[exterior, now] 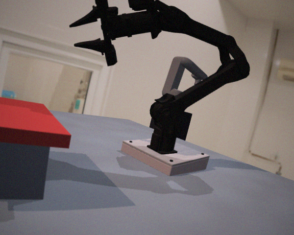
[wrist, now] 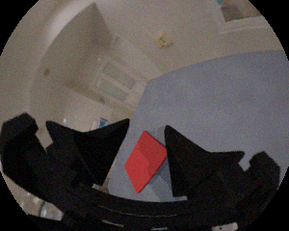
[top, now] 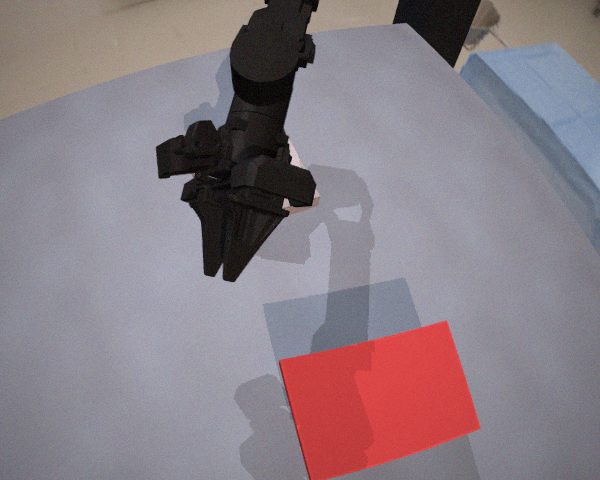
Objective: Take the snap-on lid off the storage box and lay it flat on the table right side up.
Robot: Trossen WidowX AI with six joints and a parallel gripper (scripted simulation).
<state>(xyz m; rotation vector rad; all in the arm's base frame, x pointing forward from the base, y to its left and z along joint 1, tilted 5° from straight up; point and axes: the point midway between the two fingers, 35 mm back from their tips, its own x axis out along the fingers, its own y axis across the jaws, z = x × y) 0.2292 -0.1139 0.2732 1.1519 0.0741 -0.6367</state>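
Now: gripper tip 18 cm above the red lid, 17 cm to the right of it and 14 cm short of it. Also, from my gripper tip: storage box: 23 cm below, 17 cm to the left, 14 cm ahead.
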